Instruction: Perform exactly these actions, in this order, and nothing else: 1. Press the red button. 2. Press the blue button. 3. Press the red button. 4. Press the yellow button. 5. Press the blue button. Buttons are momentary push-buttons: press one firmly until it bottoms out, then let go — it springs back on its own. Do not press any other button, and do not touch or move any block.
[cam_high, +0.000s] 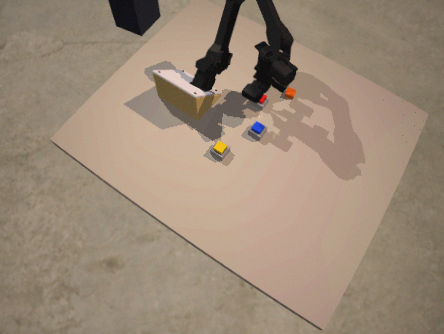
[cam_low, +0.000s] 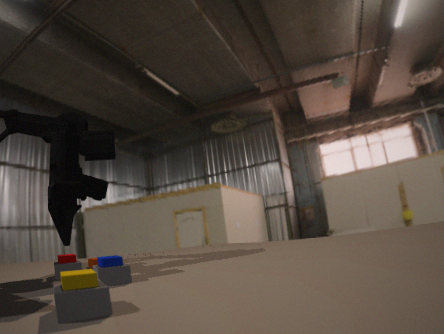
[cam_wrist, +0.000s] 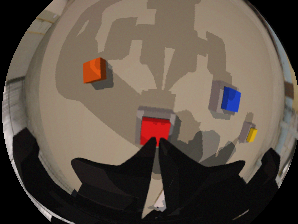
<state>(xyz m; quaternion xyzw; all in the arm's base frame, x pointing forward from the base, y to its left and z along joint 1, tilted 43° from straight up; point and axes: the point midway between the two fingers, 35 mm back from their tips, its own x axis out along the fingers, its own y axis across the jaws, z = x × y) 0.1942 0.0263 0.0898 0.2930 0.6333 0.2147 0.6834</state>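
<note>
Now: the red button 20 mm below my gripper tip. Round my gripper tip: blue button 110 mm to the right, 50 mm ahead, 20 mm below; then yellow button 240 mm to the right, 30 mm behind, 20 mm below; then small orange block 90 mm to the left, 80 mm ahead, 50 mm below.
</note>
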